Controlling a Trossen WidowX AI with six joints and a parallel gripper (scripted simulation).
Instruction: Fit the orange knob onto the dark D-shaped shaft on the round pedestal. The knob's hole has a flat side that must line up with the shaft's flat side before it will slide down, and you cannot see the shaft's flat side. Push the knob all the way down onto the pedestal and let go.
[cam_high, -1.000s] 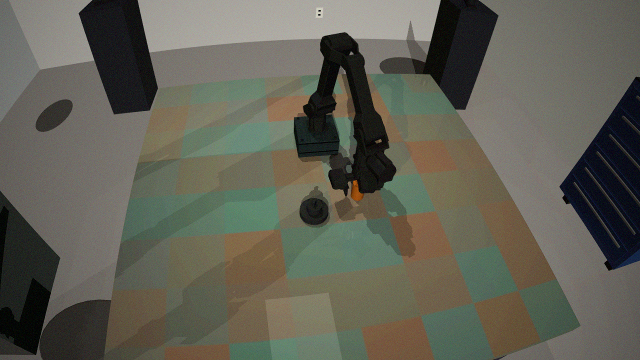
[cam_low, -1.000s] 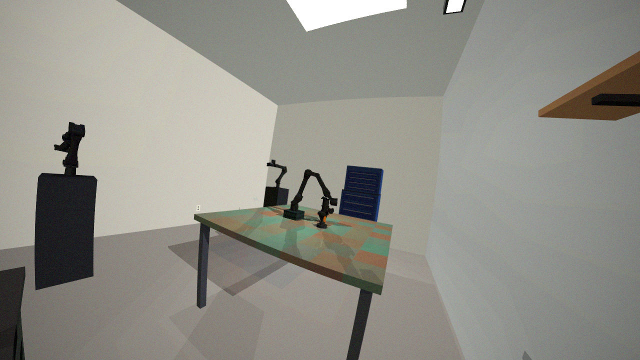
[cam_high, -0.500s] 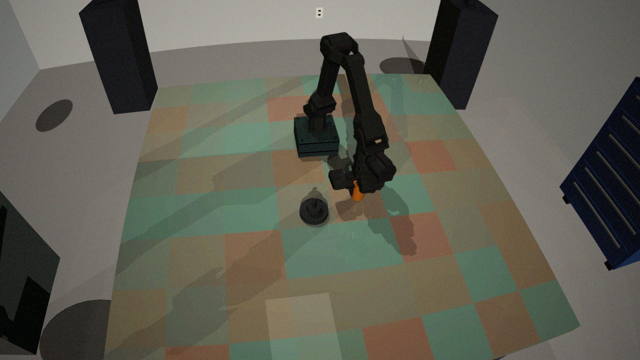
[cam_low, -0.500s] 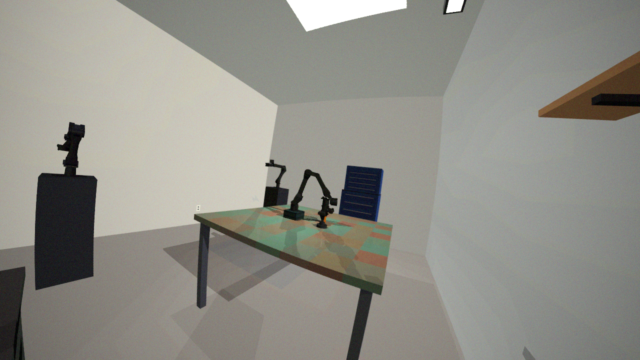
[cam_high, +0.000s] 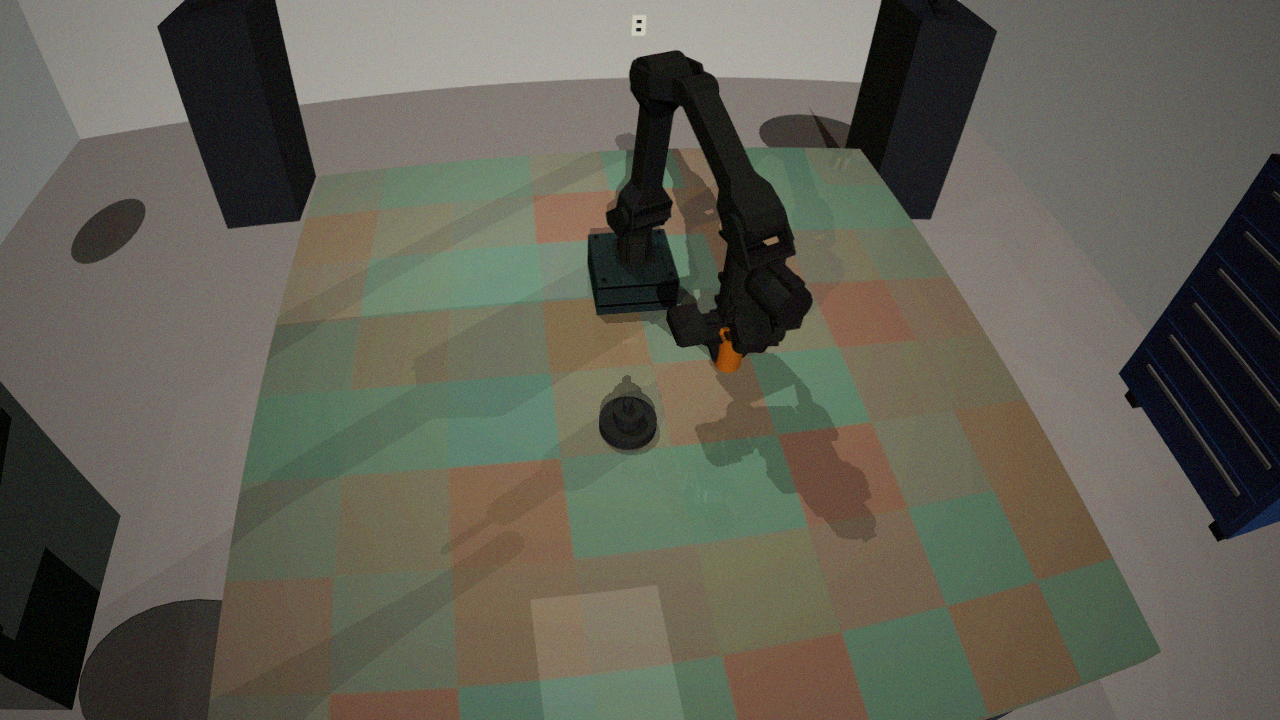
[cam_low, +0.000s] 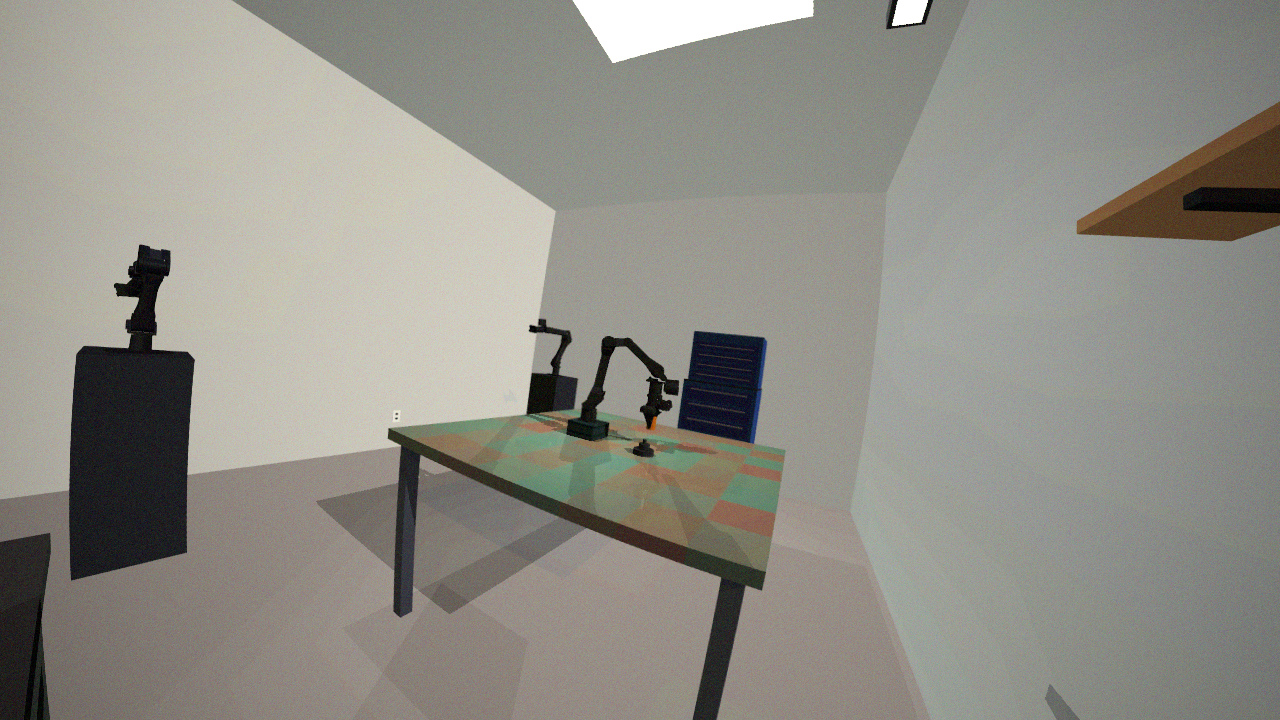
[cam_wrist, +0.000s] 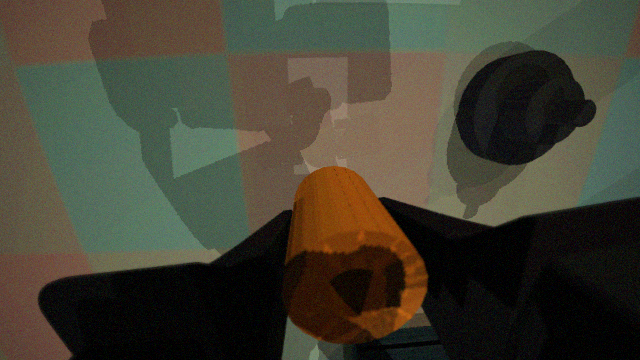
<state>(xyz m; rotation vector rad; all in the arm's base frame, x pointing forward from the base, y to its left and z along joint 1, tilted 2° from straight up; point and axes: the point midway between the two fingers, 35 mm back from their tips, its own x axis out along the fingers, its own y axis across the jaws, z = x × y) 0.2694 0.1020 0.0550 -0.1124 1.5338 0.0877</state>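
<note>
The pedestal is 150 mm to the right of my gripper tip, 50 mm below it and 50 mm ahead of it. Also, from my gripper tip: orange knob: 20 mm above.
</note>
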